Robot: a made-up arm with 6 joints. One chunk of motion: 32 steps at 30 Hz.
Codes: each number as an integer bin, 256 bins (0 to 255) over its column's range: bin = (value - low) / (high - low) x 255, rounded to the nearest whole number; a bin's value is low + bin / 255 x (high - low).
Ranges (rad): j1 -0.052..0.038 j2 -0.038..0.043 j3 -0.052..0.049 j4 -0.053..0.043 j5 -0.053..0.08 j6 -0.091..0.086
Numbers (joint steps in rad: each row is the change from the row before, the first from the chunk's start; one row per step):
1: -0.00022 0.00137 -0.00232 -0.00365 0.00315 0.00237
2: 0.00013 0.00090 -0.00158 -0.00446 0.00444 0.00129
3: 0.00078 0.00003 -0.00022 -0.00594 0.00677 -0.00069
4: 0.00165 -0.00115 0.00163 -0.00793 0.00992 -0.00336
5: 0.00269 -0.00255 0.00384 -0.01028 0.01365 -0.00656
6: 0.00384 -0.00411 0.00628 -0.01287 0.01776 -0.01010
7: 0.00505 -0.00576 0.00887 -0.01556 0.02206 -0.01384
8: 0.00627 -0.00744 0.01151 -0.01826 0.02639 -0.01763
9: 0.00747 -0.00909 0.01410 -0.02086 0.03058 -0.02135
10: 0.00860 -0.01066 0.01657 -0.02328 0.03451 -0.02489
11: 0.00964 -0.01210 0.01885 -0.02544 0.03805 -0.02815
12: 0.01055 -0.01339 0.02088 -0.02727 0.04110 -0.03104
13: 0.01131 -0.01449 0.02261 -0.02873 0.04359 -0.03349
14: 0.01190 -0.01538 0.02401 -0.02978 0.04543 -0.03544
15: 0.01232 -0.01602 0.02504 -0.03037 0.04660 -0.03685
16: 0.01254 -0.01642 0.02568 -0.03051 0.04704 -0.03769
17: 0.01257 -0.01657 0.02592 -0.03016 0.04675 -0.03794
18: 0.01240 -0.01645 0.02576 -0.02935 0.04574 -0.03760
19: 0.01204 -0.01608 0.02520 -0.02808 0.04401 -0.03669
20: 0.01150 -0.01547 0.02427 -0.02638 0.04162 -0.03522
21: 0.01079 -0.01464 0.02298 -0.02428 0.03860 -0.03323
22: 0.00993 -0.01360 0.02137 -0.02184 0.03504 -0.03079
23: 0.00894 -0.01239 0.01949 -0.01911 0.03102 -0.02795
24: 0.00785 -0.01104 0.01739 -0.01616 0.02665 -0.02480
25: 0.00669 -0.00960 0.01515 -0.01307 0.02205 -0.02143
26: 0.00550 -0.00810 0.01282 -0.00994 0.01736 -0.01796
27: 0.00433 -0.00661 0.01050 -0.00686 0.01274 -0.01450
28: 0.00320 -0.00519 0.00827 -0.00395 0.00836 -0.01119
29: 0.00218 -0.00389 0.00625 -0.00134 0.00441 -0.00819
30: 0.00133 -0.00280 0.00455 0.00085 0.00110 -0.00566
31: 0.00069 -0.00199 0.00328 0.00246 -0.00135 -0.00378
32: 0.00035 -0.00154 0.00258 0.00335 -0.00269 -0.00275
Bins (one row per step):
1: 147 124 125 131 108 135
2: 148 122 127 129 110 133
3: 150 120 131 125 115 130
4: 152 116 135 120 121 126
5: 155 112 141 113 128 122
6: 158 107 147 107 136 117
7: 162 101 154 99 144 111
8: 165 96 160 92 152 106
9: 168 91 167 85 160 100
10: 172 86 173 79 168 95
11: 175 82 179 73 175 91
12: 177 77 184 68 180 86
13: 179 74 188 64 185 83
14: 181 71 192 62 189 80
15: 182 69 195 60 191 78
16: 183 68 196 60 192 77
17: 183 67 197 61 191 76
18: 182 68 196 63 189 77
19: 181 69 195 66 186 78
20: 180 71 193 71 181 80
21: 178 74 189 76 176 83
22: 175 77 185 83 169 87
23: 173 81 180 90 161 91
24: 170 85 175 98 153 95
25: 166 89 170 106 144 100
26: 163 94 164 114 135 105
27: 160 99 158 123 126 110
28: 156 103 152 130 118 115
29: 154 107 147 137 110 119
30: 151 111 143 143 104 123
31: 149 113 140 147 99 126
32: 148 115 138 150 96 127

